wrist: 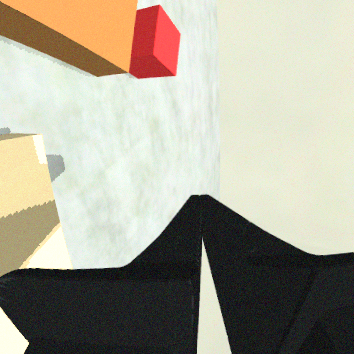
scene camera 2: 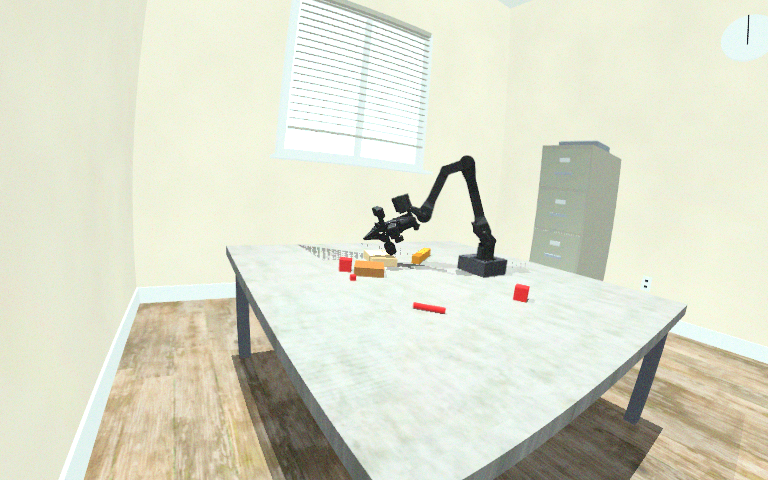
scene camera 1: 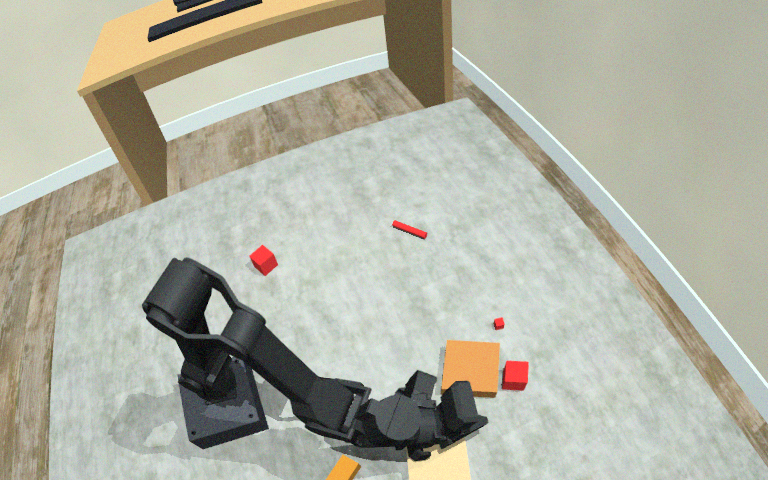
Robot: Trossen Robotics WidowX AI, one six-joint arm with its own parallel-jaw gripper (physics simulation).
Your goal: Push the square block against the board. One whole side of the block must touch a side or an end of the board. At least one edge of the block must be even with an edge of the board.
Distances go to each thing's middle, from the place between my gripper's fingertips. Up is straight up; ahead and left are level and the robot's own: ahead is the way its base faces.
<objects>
I see my gripper 90 mm past the pale tan board point(wrist: 39, 242), 20 mm to the left of it and 80 mm above it. The rest, counted from my hand: square block point(scene camera 1: 477, 362) (30 mm ahead, 120 mm to the left, 80 mm below).
</objects>
